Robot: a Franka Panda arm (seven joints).
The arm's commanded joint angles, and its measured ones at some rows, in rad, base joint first. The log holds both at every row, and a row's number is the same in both.
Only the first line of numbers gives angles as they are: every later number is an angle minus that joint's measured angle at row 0.
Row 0, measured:
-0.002, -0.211, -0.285, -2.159, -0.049, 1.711, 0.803
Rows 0 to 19, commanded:
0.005, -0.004, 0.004, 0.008, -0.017, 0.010, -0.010
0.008, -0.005, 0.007, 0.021, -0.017, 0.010, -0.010
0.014, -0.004, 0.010, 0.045, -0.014, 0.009, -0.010
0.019, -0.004, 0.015, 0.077, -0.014, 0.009, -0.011
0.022, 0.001, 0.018, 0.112, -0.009, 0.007, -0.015
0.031, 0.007, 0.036, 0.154, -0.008, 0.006, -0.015
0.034, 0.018, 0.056, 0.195, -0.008, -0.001, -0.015
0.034, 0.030, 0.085, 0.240, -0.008, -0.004, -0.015
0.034, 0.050, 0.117, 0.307, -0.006, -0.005, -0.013
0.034, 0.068, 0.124, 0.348, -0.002, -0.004, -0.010
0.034, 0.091, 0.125, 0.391, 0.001, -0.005, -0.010
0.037, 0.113, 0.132, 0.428, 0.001, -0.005, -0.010
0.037, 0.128, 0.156, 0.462, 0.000, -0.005, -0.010
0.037, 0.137, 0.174, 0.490, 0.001, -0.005, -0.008
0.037, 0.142, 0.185, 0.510, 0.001, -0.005, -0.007
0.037, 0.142, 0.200, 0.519, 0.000, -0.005, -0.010
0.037, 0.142, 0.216, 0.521, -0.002, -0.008, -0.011
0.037, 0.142, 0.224, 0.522, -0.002, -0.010, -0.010
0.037, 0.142, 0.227, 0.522, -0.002, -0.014, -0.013
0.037, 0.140, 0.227, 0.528, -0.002, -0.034, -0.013
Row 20, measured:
0.044, 0.128, 0.213, 0.493, 0.001, 0.008, -0.001
